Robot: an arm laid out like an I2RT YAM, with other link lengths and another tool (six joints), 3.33 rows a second.
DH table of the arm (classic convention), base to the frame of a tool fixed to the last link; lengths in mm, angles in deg. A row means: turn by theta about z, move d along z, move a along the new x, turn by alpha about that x. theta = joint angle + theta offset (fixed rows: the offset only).
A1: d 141.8; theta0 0; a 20.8; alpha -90
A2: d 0; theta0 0; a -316.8; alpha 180
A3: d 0; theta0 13.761; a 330.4; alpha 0
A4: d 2.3; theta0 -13.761; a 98.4; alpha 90
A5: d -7.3; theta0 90; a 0; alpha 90
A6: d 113.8; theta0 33.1; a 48; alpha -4.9
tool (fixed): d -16.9; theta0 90; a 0; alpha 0
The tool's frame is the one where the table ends.
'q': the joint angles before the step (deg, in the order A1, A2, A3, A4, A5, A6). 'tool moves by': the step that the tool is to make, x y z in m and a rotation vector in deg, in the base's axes. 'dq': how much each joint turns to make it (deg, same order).
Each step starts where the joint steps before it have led.
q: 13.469, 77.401, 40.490, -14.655, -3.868, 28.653
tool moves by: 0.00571, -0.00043, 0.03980, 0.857, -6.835, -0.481
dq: -0.022, -5.073, 1.254, 0.509, 0.870, -0.164
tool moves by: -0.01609, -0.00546, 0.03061, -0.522, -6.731, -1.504
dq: 0.613, -8.159, -2.324, 0.576, 2.980, -0.175
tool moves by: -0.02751, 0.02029, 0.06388, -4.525, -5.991, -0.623
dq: 7.894, -7.596, 4.771, -8.056, 10.500, 0.045
